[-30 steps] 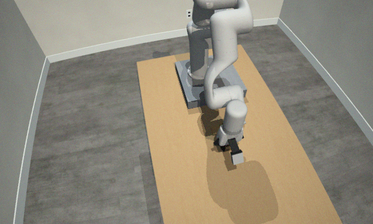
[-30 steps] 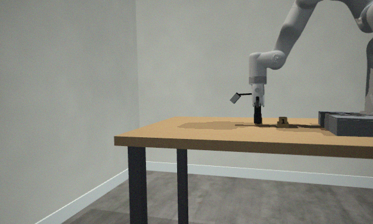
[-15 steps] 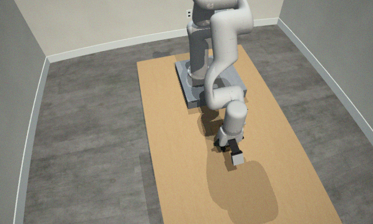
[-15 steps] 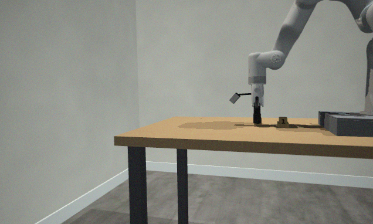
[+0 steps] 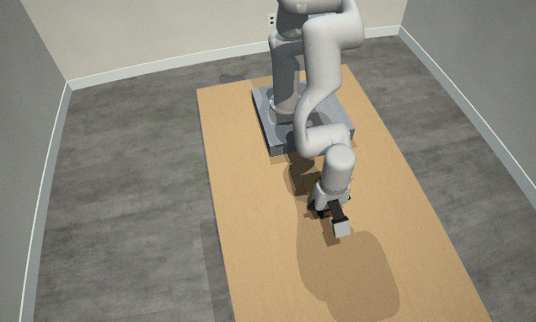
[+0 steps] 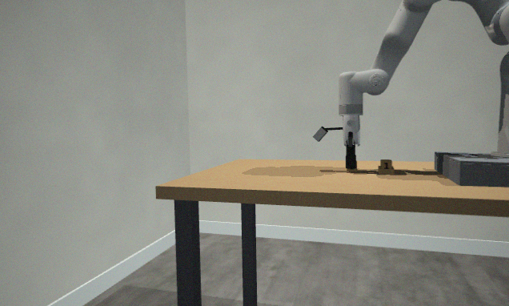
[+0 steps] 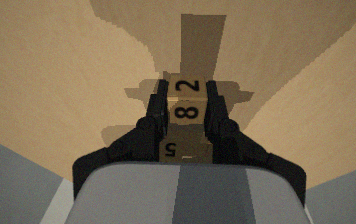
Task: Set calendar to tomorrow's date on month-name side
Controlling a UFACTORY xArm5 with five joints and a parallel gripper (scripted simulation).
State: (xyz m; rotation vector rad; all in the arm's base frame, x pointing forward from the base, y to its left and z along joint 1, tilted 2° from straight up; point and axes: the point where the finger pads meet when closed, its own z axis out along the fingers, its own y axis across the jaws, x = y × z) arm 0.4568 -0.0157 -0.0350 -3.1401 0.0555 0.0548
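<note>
My hand is 1 cm above the wooden cube. The rest, counted from my hand: wooden tray 11 cm behind, 2 cm below.
</note>
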